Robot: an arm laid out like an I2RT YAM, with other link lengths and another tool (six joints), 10 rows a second.
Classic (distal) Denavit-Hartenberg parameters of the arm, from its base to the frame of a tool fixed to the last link. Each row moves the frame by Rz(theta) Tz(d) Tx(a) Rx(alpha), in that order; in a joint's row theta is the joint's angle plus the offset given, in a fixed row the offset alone. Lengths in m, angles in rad.
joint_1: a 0.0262, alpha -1.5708, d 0.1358, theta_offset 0
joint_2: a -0.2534, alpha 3.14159, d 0, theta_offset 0
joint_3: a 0.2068, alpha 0, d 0, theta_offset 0.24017
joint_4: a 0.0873, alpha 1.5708, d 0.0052, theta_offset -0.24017
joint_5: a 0, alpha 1.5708, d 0.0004, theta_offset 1.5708
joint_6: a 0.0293, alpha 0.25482, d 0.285, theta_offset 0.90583
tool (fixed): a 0, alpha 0, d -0.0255, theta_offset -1.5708
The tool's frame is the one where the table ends.
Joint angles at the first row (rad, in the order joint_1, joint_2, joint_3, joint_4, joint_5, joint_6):
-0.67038, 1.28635, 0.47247, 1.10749, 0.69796, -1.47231
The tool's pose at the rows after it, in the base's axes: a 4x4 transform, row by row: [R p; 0 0 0 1], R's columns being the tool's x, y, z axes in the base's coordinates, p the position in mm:
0.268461, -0.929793, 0.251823, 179.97; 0.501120, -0.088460, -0.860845, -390.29; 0.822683, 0.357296, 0.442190, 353.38; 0, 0, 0, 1
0.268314, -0.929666, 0.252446, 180.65; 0.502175, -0.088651, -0.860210, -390.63; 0.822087, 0.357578, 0.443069, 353.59; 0, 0, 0, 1
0.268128, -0.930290, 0.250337, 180.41; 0.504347, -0.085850, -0.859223, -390.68; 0.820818, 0.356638, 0.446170, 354.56; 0, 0, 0, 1
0.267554, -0.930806, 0.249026, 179.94; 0.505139, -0.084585, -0.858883, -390.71; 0.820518, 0.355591, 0.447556, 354.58; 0, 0, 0, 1
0.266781, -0.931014, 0.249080, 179.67; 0.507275, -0.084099, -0.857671, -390.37; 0.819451, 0.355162, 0.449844, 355.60; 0, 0, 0, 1
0.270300, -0.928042, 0.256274, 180.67; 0.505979, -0.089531, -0.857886, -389.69; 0.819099, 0.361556, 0.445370, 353.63; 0, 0, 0, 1
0.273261, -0.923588, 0.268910, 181.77; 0.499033, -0.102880, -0.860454, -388.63; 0.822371, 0.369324, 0.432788, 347.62; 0, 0, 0, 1
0.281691, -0.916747, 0.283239, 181.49; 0.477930, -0.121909, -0.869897, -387.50; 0.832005, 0.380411, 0.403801, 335.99; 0, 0, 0, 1
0.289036, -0.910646, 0.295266, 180.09; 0.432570, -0.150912, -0.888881, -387.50; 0.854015, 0.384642, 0.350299, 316.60; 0, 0, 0, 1
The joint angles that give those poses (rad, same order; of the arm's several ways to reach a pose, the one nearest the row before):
-0.67033, 1.28810, 0.47246, 1.10754, 0.69766, -1.47156
-0.67038, 1.29208, 0.47393, 1.11118, 0.69673, -1.47252
-0.67034, 1.29546, 0.47437, 1.11896, 0.69797, -1.47534
-0.67118, 1.29695, 0.47249, 1.12426, 0.69794, -1.47562
-0.67151, 1.29507, 0.47209, 1.12588, 0.69679, -1.47721
-0.67042, 1.29079, 0.46667, 1.12021, 0.69279, -1.47836
-0.67033, 1.27947, 0.45301, 1.10296, 0.68438, -1.47083
-0.67112, 1.25401, 0.43604, 1.05257, 0.67807, -1.45180
-0.67456, 1.21593, 0.42723, 0.94768, 0.67383, -1.40359

